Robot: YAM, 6 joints.
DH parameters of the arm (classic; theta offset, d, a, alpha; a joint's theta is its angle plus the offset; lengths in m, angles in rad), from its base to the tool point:
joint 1: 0 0.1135 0.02 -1.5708
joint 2: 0 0 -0.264 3.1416
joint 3: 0.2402 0 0.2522 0
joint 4: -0.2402 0 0.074 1.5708
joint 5: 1.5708 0 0 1.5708
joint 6: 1.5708 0.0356 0 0
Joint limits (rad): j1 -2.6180..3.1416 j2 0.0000..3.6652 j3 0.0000..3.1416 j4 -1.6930..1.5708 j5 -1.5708..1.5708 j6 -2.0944..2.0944
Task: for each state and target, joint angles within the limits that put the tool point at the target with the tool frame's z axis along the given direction. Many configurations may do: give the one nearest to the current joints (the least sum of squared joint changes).
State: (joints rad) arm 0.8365 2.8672 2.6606 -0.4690 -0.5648 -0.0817
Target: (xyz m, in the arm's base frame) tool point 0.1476 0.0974 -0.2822 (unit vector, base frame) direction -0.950 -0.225 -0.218
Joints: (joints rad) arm 0.5264 3.6150 1.9109 -1.2083 -0.2866 -0.0817
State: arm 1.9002 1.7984 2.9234 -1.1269 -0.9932 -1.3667
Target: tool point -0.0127 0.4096 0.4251 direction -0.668 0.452 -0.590
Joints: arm 1.5426 2.1535 2.6630 -1.4472 -0.7491 -1.3667
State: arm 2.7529 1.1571 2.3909 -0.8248 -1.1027 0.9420
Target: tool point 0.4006 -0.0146 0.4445 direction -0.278 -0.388 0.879
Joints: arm 3.1397 0.2882 2.5323 -0.9788 -0.3989 0.9420
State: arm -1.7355 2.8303 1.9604 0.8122 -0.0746 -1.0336
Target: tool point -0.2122 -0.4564 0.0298 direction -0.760 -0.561 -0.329
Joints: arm -1.9720 2.5555 1.4605 0.7105 0.5011 -1.0336
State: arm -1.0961 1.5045 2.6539 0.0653 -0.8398 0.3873
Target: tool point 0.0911 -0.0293 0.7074 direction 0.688 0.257 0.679
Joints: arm -0.5235 1.4368 2.5668 -0.1621 -0.6021 0.3873
